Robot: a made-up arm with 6 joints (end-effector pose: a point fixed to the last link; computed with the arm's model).
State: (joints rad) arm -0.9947 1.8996 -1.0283 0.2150 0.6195 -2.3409
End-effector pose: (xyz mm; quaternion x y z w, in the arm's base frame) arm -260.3 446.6 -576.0 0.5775 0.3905 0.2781 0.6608
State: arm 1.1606 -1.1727 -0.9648 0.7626 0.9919 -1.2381
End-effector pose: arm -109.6 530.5 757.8 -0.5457 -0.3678 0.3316 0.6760
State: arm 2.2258 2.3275 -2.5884 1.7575 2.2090 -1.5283
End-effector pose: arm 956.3 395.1 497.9 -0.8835 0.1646 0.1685 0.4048
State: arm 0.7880 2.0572 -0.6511 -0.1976 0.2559 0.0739
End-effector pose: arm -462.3 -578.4 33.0 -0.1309 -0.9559 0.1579 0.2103
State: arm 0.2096 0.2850 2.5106 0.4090 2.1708 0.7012
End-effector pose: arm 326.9 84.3 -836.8 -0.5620 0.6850 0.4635 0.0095
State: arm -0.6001 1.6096 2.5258 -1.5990 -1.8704 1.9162
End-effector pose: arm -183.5 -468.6 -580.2 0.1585 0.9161 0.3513 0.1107
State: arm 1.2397 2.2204 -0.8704 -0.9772 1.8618 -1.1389
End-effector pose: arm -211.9 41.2 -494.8 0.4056 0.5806 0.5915 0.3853
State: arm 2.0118 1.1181 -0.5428 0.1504 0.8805 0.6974
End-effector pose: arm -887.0 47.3 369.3 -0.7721 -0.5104 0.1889 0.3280
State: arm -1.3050 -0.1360 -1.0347 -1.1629 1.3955 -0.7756
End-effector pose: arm -485.8 -49.8 593.6 -0.6427 -0.1339 -0.1765 0.7334
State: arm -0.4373 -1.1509 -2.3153 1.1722 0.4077 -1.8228
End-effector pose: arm -607.0 -502.8 102.9 -0.3601 0.8769 0.3184 0.0067
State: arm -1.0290 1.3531 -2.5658 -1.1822 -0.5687 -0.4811
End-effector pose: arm 38.0 271.4 -671.9 0.2373 0.5240 0.6393 0.5103
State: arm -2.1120 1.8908 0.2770 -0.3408 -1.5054 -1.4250
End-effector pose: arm 225.6 106.7 -119.9 -0.3069 0.4558 0.7005 0.4554
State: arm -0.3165 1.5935 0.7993 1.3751 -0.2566 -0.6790
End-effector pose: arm -7.2 -49.2 63.0 0.7980 -0.4612 -0.0311 0.3867
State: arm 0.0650 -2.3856 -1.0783 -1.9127 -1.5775 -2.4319
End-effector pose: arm 162.1 -800.5 365.5 0.0220 -0.5202 0.1764 0.8353
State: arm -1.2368 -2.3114 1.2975 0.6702 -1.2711 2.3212
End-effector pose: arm -234.7 -100.2 540.8 -0.2155 -0.3680 0.3461 0.8357
